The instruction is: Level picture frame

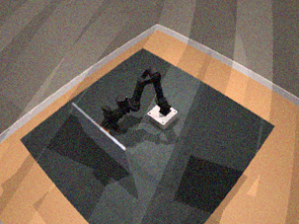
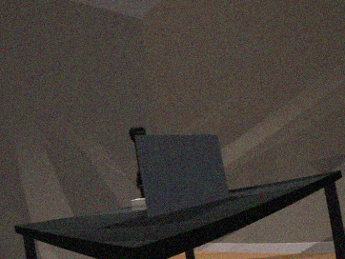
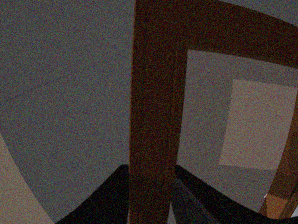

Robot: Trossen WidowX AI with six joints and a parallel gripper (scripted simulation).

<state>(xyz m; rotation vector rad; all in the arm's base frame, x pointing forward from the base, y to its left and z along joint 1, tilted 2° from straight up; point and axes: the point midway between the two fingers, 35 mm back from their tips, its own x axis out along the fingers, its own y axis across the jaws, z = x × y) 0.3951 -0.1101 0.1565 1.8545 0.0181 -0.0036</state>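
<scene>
Now: the brown wooden picture frame 1 cm ahead of my gripper tip, 2 cm to the left of it and 5 cm below it. Round my gripper tip: wall panel: 2 cm ahead, 2 cm to the left, 6 cm below.
</scene>
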